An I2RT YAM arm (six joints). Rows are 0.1 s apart.
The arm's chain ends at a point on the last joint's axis. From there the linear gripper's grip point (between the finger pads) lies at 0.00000 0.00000 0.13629 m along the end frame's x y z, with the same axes.
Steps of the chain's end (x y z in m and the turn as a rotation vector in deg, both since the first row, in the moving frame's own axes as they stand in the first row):
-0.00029 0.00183 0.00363 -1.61 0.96 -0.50
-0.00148 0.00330 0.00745 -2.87 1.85 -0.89
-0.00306 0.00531 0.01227 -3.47 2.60 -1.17
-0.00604 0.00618 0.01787 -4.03 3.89 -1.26
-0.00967 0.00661 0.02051 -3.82 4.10 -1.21
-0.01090 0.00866 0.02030 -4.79 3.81 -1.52
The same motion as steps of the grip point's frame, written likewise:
0.00201 0.00565 0.00356 -1.61 0.96 -0.50
0.00297 0.01009 0.00721 -2.87 1.85 -0.89
0.00320 0.01349 0.01188 -3.47 2.60 -1.17
0.00330 0.01565 0.01722 -4.03 3.89 -1.26
0.00016 0.01558 0.01986 -3.82 4.10 -1.21
-0.00170 0.01991 0.01952 -4.79 3.81 -1.52

